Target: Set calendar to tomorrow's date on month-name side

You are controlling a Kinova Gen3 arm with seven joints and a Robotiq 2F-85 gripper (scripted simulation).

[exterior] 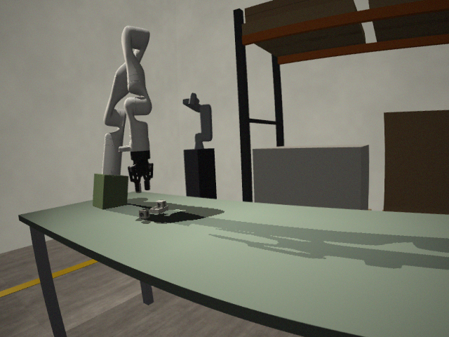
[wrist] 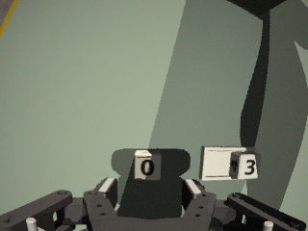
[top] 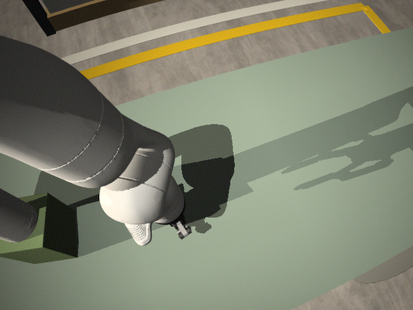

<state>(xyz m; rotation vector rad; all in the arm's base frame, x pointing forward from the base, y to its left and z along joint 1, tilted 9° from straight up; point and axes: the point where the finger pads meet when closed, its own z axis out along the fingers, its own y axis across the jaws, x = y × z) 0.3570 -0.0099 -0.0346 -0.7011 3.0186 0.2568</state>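
Right now the white cube is 10 cm below my hand. The rest, counted from my hand: white tray 5 cm behind, 10 cm to the left, 11 cm below.
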